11 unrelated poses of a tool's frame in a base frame.
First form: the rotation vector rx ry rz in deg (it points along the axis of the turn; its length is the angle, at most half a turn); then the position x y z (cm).
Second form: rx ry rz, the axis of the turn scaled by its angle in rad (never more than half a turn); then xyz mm. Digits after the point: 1 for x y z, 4 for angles.
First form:
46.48, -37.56, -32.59, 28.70, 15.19, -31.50
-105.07, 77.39, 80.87, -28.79, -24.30, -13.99
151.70, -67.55, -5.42, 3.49, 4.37, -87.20
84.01, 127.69, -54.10, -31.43, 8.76, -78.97
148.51, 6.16, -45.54, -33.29, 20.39, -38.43
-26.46, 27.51, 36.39, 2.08, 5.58, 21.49
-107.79, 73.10, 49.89, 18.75, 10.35, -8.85
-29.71, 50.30, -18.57, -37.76, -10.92, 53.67
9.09, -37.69, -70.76, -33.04, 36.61, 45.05
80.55, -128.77, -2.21, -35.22, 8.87, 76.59
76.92, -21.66, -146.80, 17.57, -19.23, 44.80
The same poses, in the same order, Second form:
0.8112, -0.6555, -0.5688, 287.0, 151.9, -315.0
-1.8338, 1.3507, 1.4114, -287.9, -243.0, -139.9
2.6477, -1.1790, -0.0946, 34.9, 43.7, -872.0
1.4663, 2.2286, -0.9442, -314.3, 87.6, -789.7
2.5920, 0.1075, -0.7948, -332.9, 203.9, -384.3
-0.4618, 0.4801, 0.6351, 20.8, 55.8, 214.9
-1.8813, 1.2758, 0.8707, 187.5, 103.5, -88.5
-0.5185, 0.8779, -0.3241, -377.6, -109.2, 536.7
0.1587, -0.6578, -1.2350, -330.4, 366.1, 450.5
1.4059, -2.2475, -0.0386, -352.2, 88.7, 765.9
1.3425, -0.3780, -2.5621, 175.7, -192.3, 448.0

